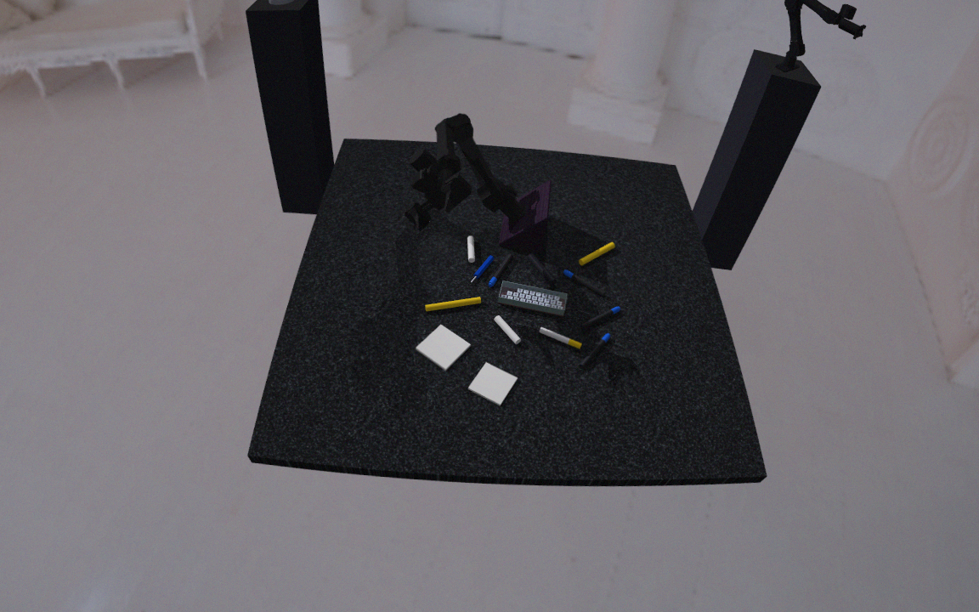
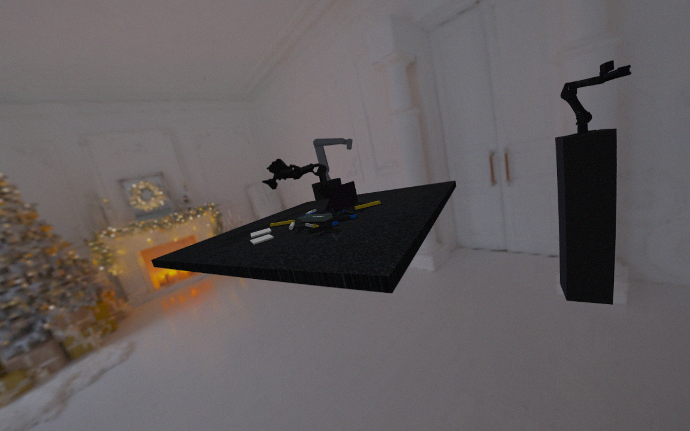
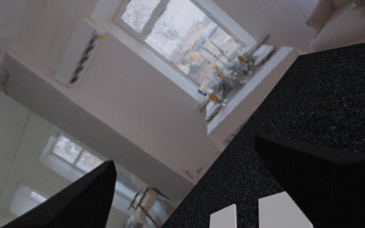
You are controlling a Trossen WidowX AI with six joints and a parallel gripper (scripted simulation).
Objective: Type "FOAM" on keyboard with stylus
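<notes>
My gripper tip is now 10 cm past the stylus, 12 cm to the right of it and 29 cm above it.
</notes>
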